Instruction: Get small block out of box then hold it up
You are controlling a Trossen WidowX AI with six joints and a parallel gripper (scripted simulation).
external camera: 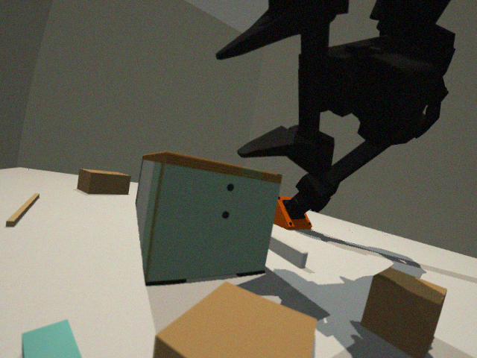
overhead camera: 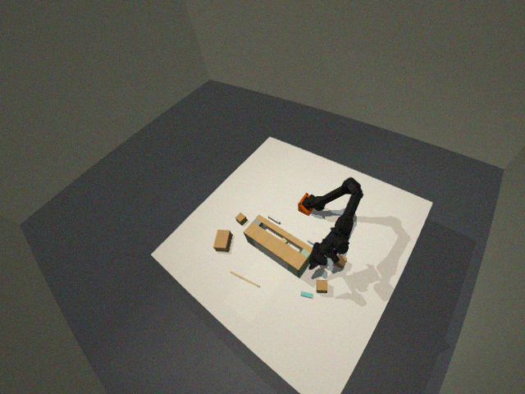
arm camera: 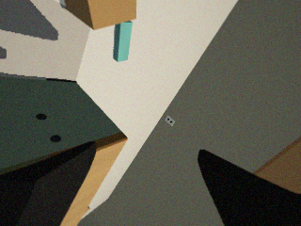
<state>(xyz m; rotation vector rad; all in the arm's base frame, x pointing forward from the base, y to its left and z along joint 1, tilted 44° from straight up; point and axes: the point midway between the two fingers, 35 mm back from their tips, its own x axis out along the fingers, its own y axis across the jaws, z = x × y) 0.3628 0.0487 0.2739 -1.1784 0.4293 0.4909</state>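
The tan block lies 200 mm to the right of my gripper tip, 80 mm below it and 80 mm behind it. The rest, counted from my gripper tip: thin wooden stick (310 mm to the right, 190 mm ahead, 170 mm below); teal tile (160 mm below, 90 mm ahead, 30 mm to the left); long box (220 mm to the right, 110 mm below, 100 mm behind).
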